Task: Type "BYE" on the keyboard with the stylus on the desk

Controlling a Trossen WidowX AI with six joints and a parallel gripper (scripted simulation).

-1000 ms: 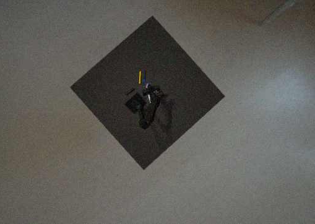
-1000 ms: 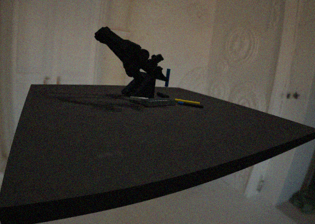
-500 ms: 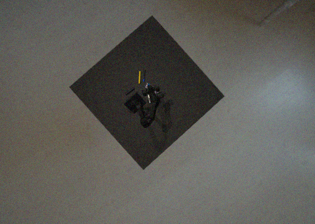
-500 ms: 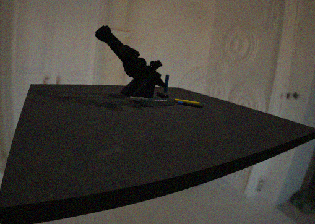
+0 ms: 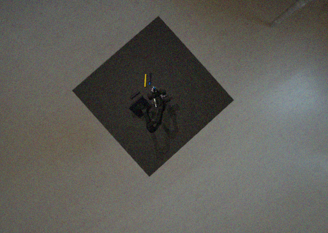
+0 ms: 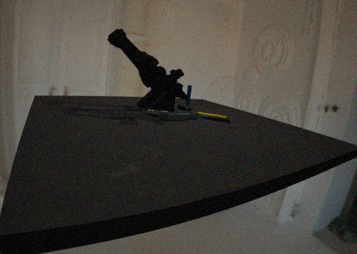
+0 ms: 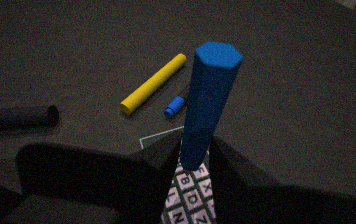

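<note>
Right now the white stick is 110 mm to the right of my gripper tip, 80 mm below it and 80 mm behind it. Also, from my gripper tip: dark pen: 200 mm behind, 110 mm to the left, 80 mm below; then blue stylus: 20 mm below; then yellow stick: 160 mm to the left, 80 mm below, 10 mm behind.
</note>
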